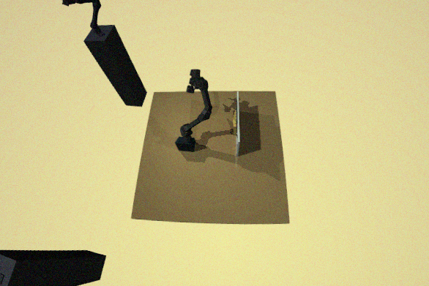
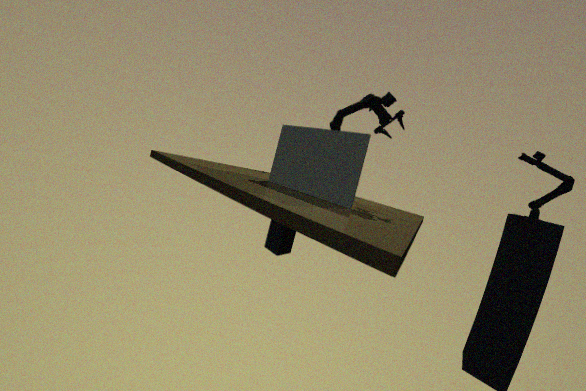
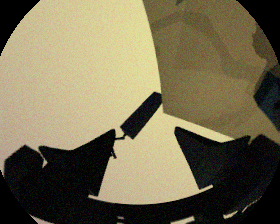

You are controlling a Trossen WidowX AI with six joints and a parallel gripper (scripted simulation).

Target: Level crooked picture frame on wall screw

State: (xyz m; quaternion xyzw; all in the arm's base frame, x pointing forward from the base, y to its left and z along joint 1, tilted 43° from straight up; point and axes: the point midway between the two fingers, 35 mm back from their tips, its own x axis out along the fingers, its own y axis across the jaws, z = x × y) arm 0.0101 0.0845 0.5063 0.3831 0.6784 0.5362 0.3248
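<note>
The yellow picture frame lies 410 mm ahead of my gripper tip, 270 mm below it and 210 mm to the right of it. From my gripper tip the other things lie so: thin upright wall: 420 mm ahead, 280 mm below, 220 mm to the right.
</note>
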